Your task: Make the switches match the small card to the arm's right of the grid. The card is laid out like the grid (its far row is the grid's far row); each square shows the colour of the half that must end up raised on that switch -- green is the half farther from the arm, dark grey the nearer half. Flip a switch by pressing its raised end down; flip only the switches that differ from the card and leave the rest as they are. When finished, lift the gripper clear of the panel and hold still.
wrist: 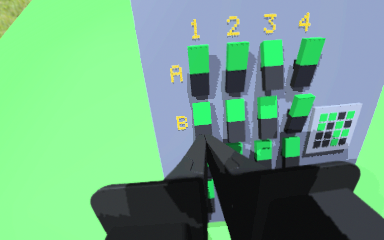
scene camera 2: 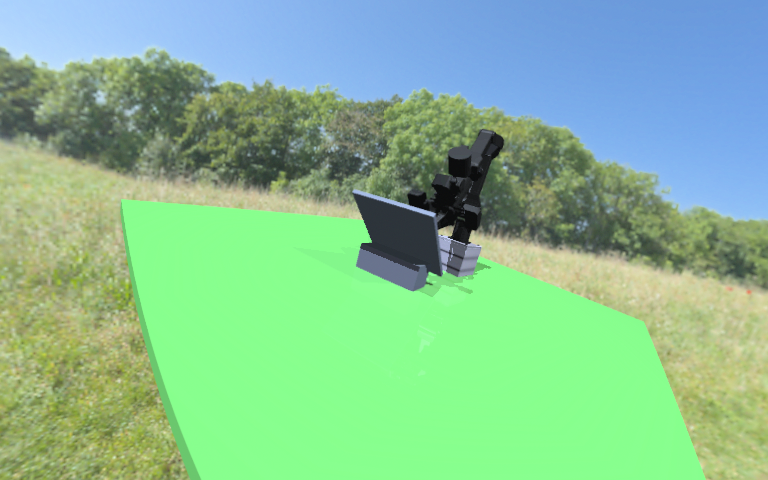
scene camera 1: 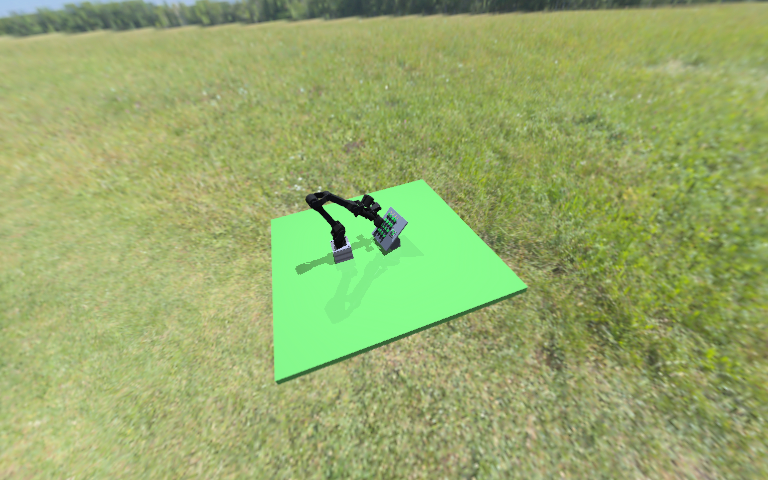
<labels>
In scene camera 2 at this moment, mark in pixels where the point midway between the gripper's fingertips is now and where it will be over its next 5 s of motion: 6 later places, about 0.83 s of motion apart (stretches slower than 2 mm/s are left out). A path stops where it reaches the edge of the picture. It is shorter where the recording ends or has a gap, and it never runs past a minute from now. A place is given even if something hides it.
My gripper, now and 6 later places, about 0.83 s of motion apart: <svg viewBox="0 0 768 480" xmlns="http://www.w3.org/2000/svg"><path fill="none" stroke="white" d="M427 232L426 234L425 235L430 216L410 221L406 227L406 228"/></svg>
</labels>
